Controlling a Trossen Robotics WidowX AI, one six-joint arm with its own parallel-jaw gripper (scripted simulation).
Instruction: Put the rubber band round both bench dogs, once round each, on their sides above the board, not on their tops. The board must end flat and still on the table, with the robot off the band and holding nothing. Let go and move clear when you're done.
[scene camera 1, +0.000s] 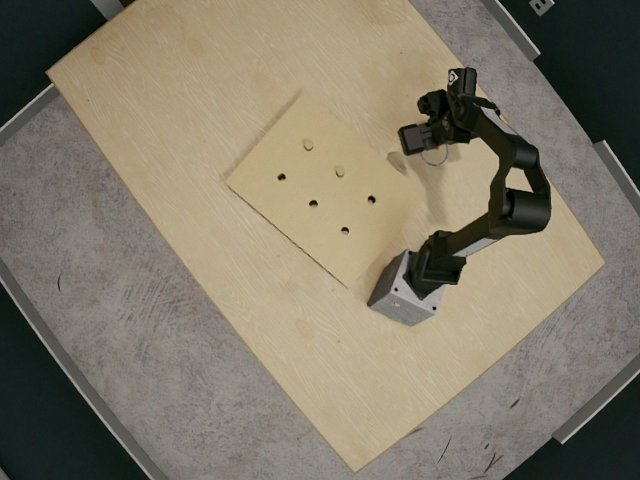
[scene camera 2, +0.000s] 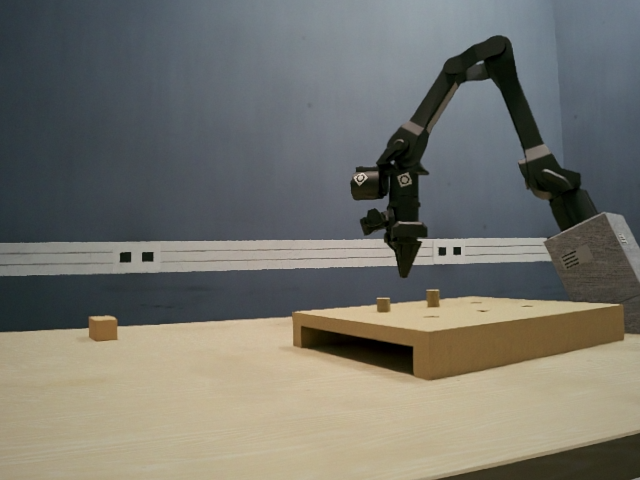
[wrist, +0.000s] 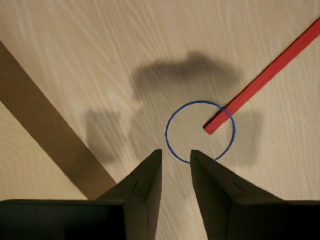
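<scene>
A board is visible in the wrist view (wrist: 51, 162), in scene camera 1 (scene camera 1: 308, 145) and in scene camera 2 (scene camera 2: 460, 340). The same views show my gripper (wrist: 176, 156), (scene camera 1: 430, 139), (scene camera 2: 403, 278).
</scene>
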